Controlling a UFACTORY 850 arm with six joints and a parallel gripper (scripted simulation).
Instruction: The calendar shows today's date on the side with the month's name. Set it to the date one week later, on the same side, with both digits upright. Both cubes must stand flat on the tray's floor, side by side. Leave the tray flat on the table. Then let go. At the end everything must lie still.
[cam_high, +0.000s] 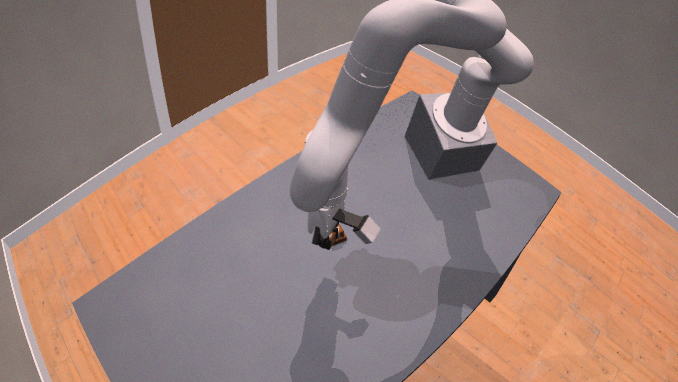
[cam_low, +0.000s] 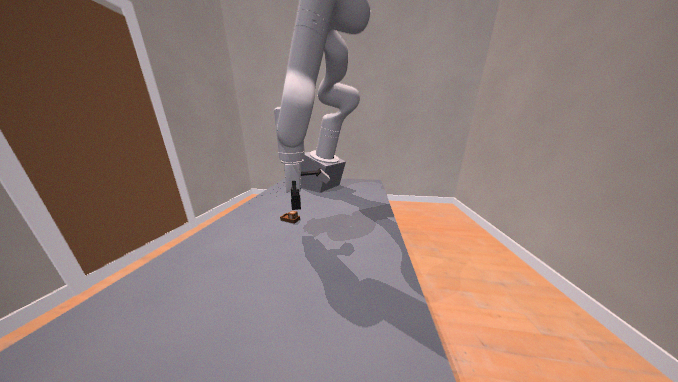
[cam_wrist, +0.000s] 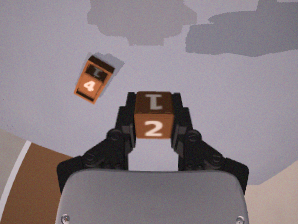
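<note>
Right now the brown wooden calendar tray is 11 cm below my hand, 8 cm behind it and 7 cm to the right of it. From my hand the other things lie so: number cube 1 cm below.
</note>
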